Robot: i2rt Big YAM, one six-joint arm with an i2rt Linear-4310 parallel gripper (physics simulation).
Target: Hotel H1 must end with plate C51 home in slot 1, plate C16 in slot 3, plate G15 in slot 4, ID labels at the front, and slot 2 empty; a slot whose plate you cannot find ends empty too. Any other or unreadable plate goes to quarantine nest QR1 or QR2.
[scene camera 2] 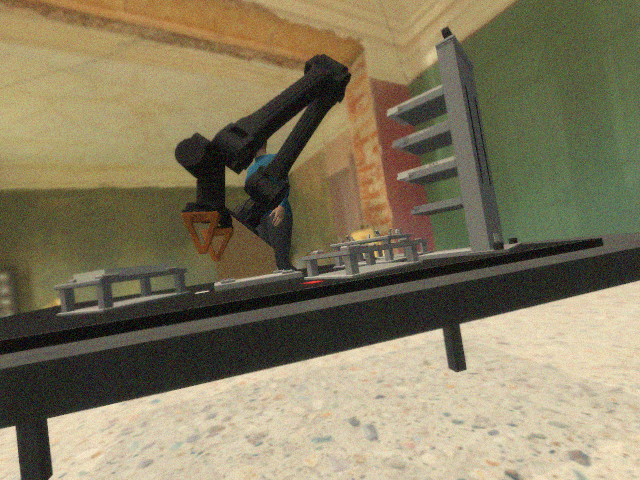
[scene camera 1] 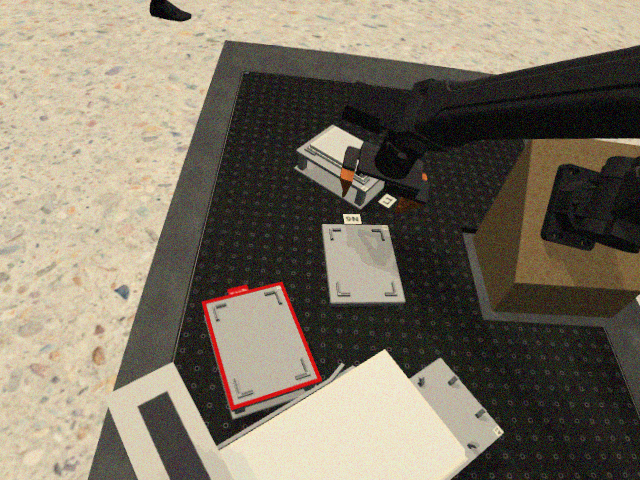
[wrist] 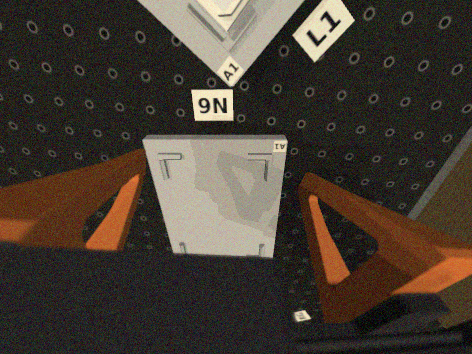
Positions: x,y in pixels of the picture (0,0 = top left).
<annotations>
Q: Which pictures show my gripper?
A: Scene camera 2, scene camera 1 and the wrist view: all of them.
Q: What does my gripper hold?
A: Nothing.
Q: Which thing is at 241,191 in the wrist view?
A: A flat grey nest.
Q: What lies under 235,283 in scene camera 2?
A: A flat grey nest.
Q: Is my gripper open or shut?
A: Open.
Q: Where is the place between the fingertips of my gripper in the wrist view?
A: At 230,170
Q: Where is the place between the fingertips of my gripper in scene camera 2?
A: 209,257
</annotations>
